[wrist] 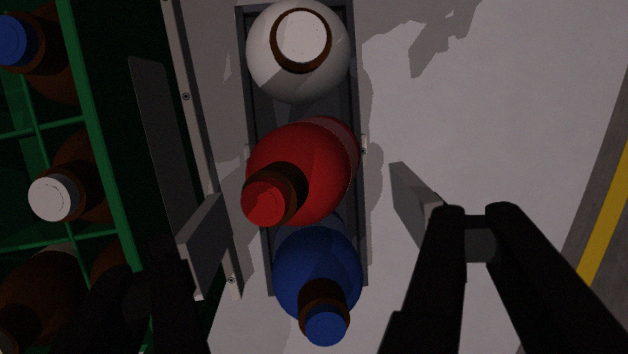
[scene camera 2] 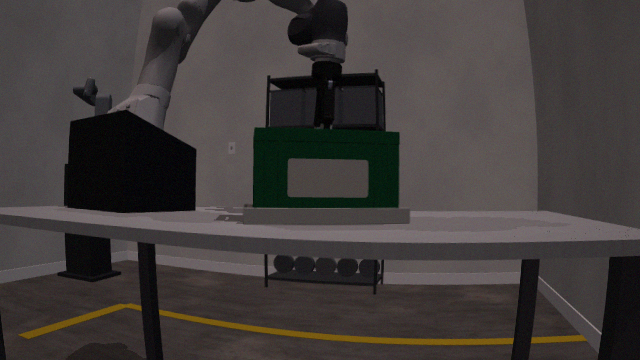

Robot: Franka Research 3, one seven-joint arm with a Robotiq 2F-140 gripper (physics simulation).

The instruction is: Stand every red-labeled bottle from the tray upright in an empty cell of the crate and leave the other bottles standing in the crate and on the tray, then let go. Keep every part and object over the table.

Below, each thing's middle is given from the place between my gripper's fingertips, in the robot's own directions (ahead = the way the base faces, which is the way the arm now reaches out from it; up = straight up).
My gripper is now 70 mm above the red-labeled bottle (wrist: 296,175).
